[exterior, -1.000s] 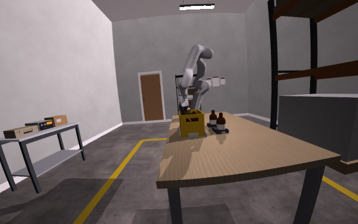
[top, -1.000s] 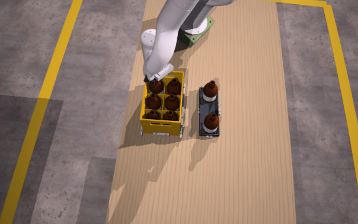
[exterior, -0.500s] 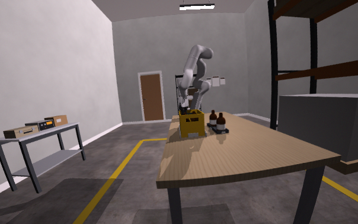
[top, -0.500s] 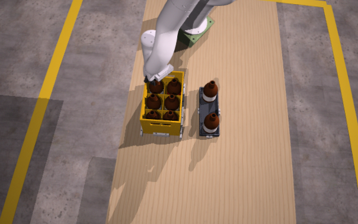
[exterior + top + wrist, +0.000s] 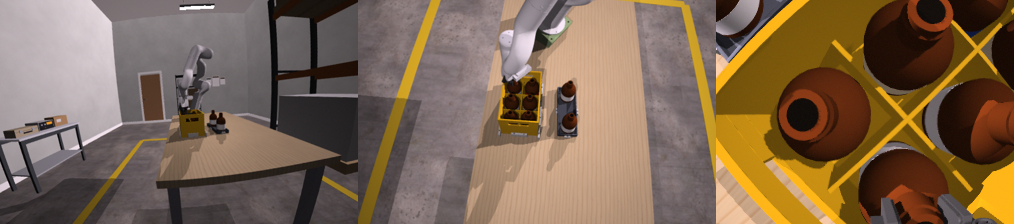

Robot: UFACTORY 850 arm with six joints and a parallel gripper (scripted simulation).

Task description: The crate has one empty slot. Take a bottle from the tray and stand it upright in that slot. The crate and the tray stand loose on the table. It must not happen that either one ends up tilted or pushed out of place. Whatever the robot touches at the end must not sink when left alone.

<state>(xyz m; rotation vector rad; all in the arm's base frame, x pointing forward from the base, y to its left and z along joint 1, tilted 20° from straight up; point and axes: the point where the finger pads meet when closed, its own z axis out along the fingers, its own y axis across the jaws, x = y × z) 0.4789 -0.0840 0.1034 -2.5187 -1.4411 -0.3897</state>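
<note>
My gripper is now 8 cm short of the yellow crate, 8 cm above it and 6 cm to the right of it. Also, from my hand: dark tray (29 cm to the left, 15 cm below, 1 cm ahead).
</note>
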